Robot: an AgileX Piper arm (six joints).
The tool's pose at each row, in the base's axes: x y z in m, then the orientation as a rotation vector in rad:
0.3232 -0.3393 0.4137 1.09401 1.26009 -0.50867
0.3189 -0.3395 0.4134 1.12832 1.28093 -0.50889
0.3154 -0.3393 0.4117 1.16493 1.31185 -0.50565
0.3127 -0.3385 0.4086 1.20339 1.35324 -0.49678
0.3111 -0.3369 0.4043 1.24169 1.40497 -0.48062
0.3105 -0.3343 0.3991 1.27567 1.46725 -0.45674
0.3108 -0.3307 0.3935 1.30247 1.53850 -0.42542
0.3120 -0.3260 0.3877 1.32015 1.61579 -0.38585
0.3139 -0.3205 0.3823 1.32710 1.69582 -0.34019
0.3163 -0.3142 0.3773 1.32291 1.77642 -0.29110
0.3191 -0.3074 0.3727 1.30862 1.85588 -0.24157
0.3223 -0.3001 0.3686 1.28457 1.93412 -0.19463
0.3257 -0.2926 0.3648 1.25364 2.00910 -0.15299
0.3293 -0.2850 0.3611 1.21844 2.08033 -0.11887
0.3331 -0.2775 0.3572 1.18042 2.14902 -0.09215
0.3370 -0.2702 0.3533 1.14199 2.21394 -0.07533
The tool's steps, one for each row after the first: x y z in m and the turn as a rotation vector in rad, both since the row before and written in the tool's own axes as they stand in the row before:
-0.0010 -0.0037 -0.0019 0.02540 0.02992 0.00301
0.0007 -0.0035 -0.0017 0.02528 0.03987 0.00052
0.0024 -0.0031 -0.0015 0.02382 0.05056 -0.00133
0.0041 -0.0023 -0.0012 0.02029 0.06080 -0.00330
0.0056 -0.0014 -0.0011 0.01411 0.06956 -0.00718
0.0066 -0.0004 -0.0009 0.00668 0.07583 -0.01187
0.0075 0.0008 -0.0008 -0.00213 0.07953 -0.01574
0.0077 0.0019 -0.0006 -0.01044 0.07957 -0.01985
0.0078 0.0029 -0.0005 -0.01720 0.07717 -0.02435
0.0078 0.0038 -0.0002 -0.02144 0.07316 -0.02875
0.0076 0.0047 0.0000 -0.02336 0.06844 -0.03408
0.0073 0.0053 0.0005 -0.02243 0.06250 -0.03776
0.0070 0.0058 0.0010 -0.01898 0.05647 -0.04037
0.0067 0.0061 0.0018 -0.01473 0.05202 -0.04250
0.0062 0.0063 0.0024 -0.00833 0.04659 -0.04324

